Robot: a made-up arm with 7 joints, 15 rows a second.
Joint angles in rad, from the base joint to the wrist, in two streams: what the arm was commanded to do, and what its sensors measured. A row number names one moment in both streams.
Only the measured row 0 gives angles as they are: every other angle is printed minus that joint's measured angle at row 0.
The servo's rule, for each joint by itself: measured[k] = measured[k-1] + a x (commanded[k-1-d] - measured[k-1]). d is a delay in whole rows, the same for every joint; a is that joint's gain. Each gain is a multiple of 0.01, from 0.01 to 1. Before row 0 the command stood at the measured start. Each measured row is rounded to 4 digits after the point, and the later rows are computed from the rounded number. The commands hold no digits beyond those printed.
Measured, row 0:
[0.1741, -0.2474, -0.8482, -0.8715, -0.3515, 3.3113, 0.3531]
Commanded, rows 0 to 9:
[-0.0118, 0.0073, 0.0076, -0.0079, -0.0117, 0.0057, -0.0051]
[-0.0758, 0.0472, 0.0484, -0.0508, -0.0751, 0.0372, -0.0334]
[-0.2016, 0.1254, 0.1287, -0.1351, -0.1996, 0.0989, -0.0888]
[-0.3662, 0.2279, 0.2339, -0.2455, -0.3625, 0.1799, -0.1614]
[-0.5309, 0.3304, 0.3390, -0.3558, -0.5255, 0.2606, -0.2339]
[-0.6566, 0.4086, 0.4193, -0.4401, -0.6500, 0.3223, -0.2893]
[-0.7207, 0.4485, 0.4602, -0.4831, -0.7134, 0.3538, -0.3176]
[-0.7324, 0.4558, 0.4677, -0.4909, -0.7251, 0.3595, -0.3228]
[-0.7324, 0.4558, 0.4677, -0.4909, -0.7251, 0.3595, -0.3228]
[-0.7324, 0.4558, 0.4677, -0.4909, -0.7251, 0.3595, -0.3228]
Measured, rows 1 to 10:
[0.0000, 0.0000, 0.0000, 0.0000, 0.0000, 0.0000, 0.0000]
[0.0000, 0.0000, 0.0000, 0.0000, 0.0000, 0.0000, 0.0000]
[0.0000, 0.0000, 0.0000, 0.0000, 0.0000, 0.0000, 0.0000]
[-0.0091, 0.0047, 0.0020, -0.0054, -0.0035, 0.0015, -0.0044]
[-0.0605, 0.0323, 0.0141, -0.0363, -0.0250, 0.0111, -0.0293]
[-0.1691, 0.0928, 0.0439, -0.1035, -0.0774, 0.0348, -0.0805]
[-0.3209, 0.1806, 0.0933, -0.2001, -0.1629, 0.0740, -0.1501]
[-0.4826, 0.2780, 0.1572, -0.3060, -0.2717, 0.1244, -0.2222]
[-0.6166, 0.3629, 0.2253, -0.3972, -0.3852, 0.1778, -0.2799]
[-0.6968, 0.4185, 0.2864, -0.4556, -0.4837, 0.2253, -0.3123]
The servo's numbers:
d 3
a 0.77 0.65 0.26 0.68 0.30 0.27 0.86

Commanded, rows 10 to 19:
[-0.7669, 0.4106, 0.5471, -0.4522, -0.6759, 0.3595, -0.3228]
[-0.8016, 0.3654, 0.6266, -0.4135, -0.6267, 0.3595, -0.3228]
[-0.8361, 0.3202, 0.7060, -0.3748, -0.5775, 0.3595, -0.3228]
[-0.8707, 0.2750, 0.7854, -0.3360, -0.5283, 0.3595, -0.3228]
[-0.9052, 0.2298, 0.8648, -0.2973, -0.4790, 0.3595, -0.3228]
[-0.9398, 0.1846, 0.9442, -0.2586, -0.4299, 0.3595, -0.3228]
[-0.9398, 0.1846, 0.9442, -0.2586, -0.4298, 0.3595, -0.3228]
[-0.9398, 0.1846, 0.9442, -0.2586, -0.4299, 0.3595, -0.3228]
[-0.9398, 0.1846, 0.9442, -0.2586, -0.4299, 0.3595, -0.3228]
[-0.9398, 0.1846, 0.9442, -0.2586, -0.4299, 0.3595, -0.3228]
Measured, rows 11 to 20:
[-0.7242, 0.4427, 0.3335, -0.4796, -0.5561, 0.2615, -0.3213]
[-0.7305, 0.4512, 0.3684, -0.4873, -0.6068, 0.2880, -0.3226]
[-0.7320, 0.4542, 0.3942, -0.4897, -0.6423, 0.3073, -0.3228]
[-0.7589, 0.4259, 0.4340, -0.4642, -0.6524, 0.3214, -0.3228]
[-0.7918, 0.3866, 0.4841, -0.4297, -0.6447, 0.3317, -0.3228]
[-0.8259, 0.3434, 0.5418, -0.3924, -0.6245, 0.3392, -0.3228]
[-0.8604, 0.2989, 0.6051, -0.3540, -0.5956, 0.3447, -0.3228]
[-0.8949, 0.2540, 0.6726, -0.3154, -0.5606, 0.3487, -0.3228]
[-0.9295, 0.2089, 0.7432, -0.2768, -0.5214, 0.3516, -0.3228]
[-0.9374, 0.1931, 0.7955, -0.2644, -0.4939, 0.3537, -0.3228]

